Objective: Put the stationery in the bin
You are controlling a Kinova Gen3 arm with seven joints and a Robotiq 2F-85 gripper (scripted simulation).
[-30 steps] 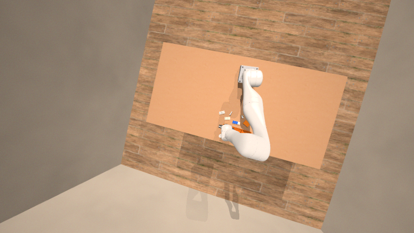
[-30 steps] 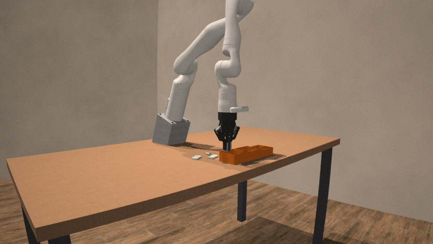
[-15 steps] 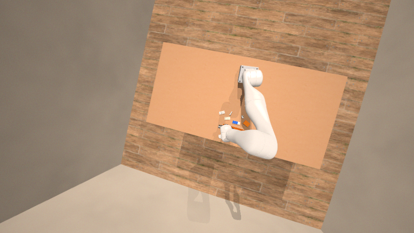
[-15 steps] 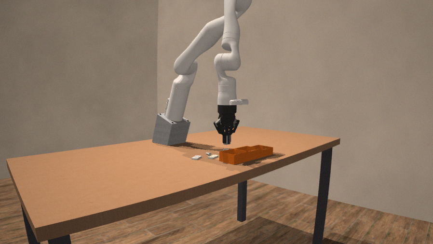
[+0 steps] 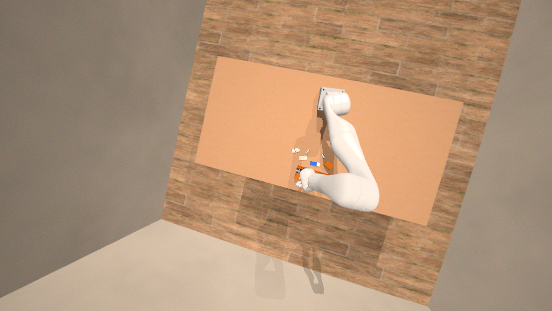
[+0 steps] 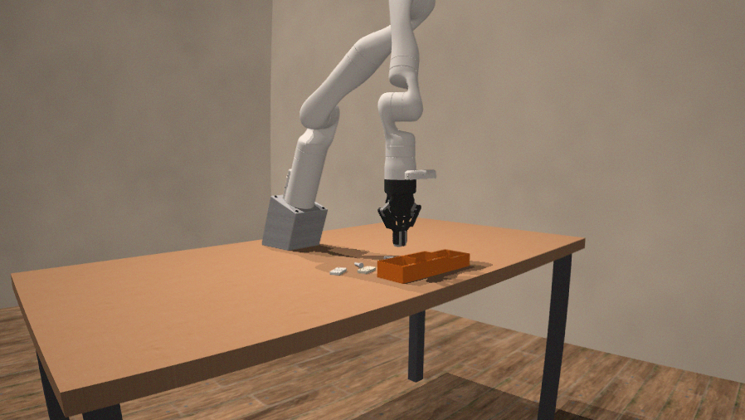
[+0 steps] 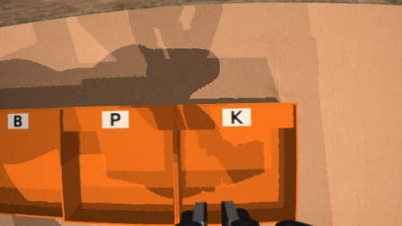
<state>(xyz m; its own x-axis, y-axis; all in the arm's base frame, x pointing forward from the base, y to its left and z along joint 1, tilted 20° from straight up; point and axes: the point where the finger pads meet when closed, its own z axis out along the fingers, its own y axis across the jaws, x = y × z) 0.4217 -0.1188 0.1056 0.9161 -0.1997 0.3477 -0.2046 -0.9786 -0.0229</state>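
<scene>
My gripper is now 40 mm short of the tray, 60 mm to the right of it and 70 mm above it. From my hand the other things lie so: pencil sharpener (100 mm behind, 110 mm to the left, 80 mm below); blue eraser (50 mm behind, 70 mm to the left, 80 mm below); small bolt (120 mm behind, 10 mm to the left, 80 mm below).
</scene>
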